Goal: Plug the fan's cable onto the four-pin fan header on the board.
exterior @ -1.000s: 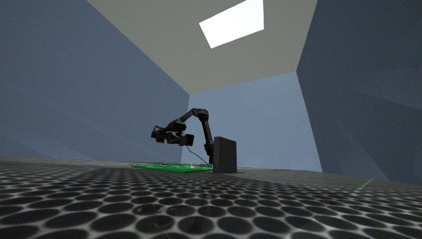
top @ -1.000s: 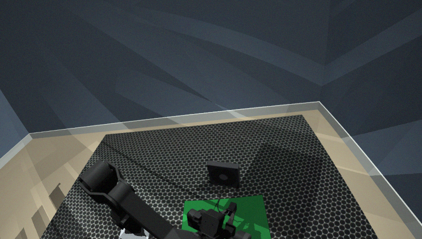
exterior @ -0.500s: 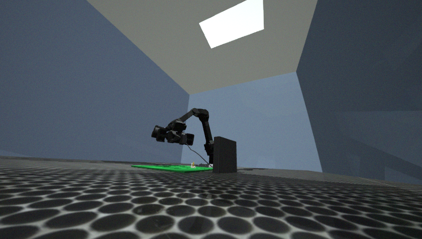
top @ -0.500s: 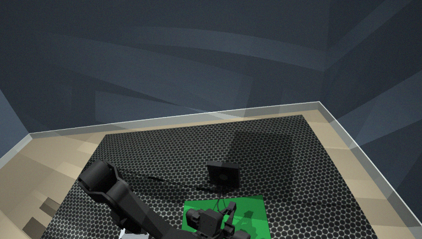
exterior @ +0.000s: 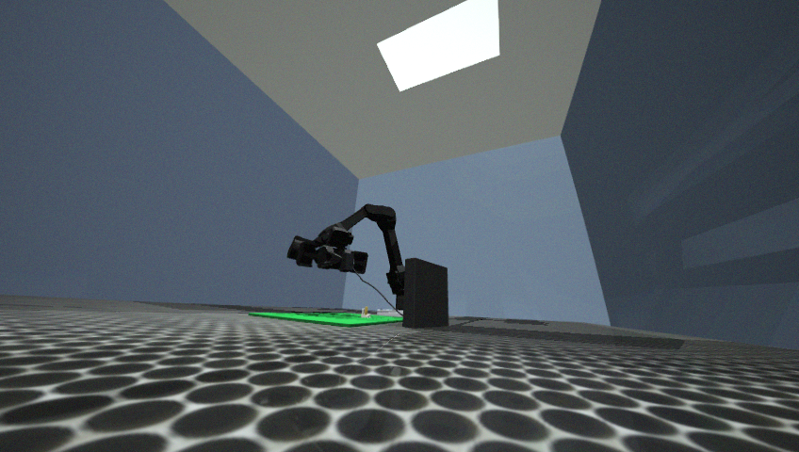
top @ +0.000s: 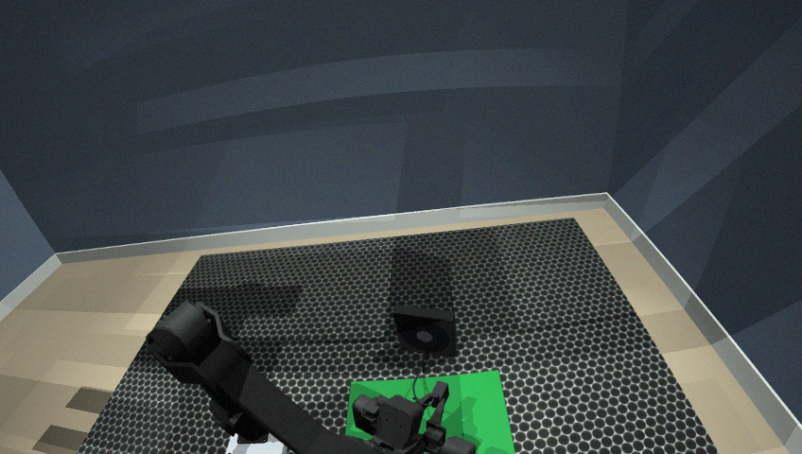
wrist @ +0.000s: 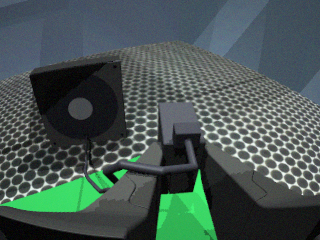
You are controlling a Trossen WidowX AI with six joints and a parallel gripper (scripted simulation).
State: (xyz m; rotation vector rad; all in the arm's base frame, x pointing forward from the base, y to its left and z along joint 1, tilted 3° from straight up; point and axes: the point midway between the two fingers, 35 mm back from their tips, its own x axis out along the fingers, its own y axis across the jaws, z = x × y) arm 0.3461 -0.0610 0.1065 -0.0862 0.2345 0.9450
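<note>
Now: gripper tip 140 mm above the green board and 30 mm past it. The rest, counted from my gripper tip: black fan: 190 mm to the left, 70 mm below; then fan cable plug: 10 mm to the left, 10 mm below.
</note>
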